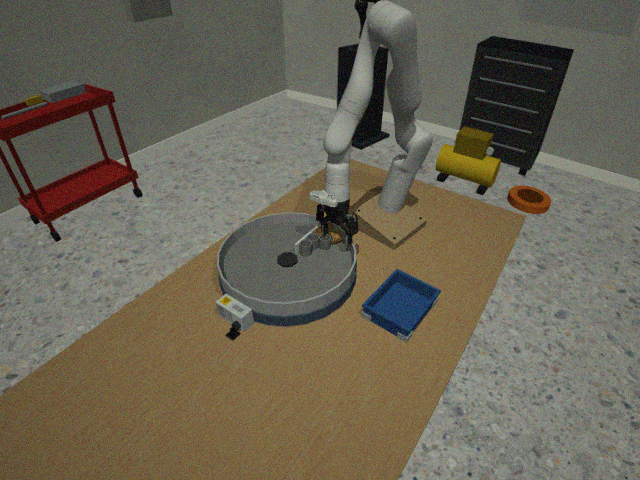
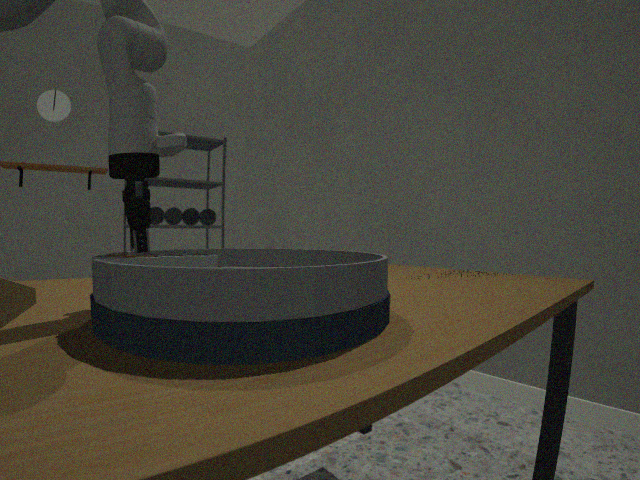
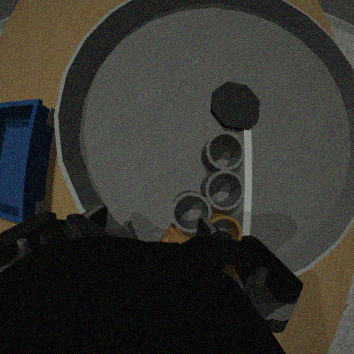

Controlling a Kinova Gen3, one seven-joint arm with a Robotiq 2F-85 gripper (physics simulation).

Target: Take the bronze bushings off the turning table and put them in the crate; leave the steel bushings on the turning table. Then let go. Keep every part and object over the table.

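Frame: origin at the arm's base, x down, y right, z back, level; centimetres.
Seen in the pictures: gripper, fingertip midpoint: (image 1: 336,239) (image 2: 140,251) (image 3: 151,222); arm's base, origin of the base link: (image 1: 389,204).
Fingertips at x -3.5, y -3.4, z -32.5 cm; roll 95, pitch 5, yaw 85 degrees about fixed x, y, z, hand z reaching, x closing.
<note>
Offsets run from my fingertips to a thing's top centre. "spot": to the spot under its first point.
The grey turning table (image 1: 289,308) (image 2: 232,291) (image 3: 70,115) has a raised wall. Three steel bushings {dx +0.2, dy +5.4, dz -8.1 cm} (image 3: 232,156) (image 1: 306,248) stand on it near a white divider {spot: dx +0.3, dy +8.3, dz -5.2 cm} (image 3: 247,185). Bronze bushings {dx +0.3, dy +2.9, dz +2.7 cm} (image 3: 175,234) (image 1: 336,237) are beside the steel ones, near the wall; one is upright by the divider, and my fingers partly hide them. My gripper (image 1: 337,241) (image 2: 139,251) (image 3: 151,222) is open and empty, pointing down, with its fingertips around the bronze bushings' place; their exact height is hard to tell. The blue crate {dx +4.2, dy -27.7, dz -1.8 cm} (image 1: 382,321) (image 3: 37,165) looks empty and stands apart from the turning table.
A white and yellow box {spot: dx +3.3, dy +0.2, dz -38.7 cm} (image 1: 235,311) sits against the turning table's outer wall, with a small black stand (image 1: 233,331) beside it. The arm's base plate (image 1: 395,232) is behind the crate. A red cart (image 1: 82,188) and a yellow compressor (image 1: 467,165) stand on the floor.
</note>
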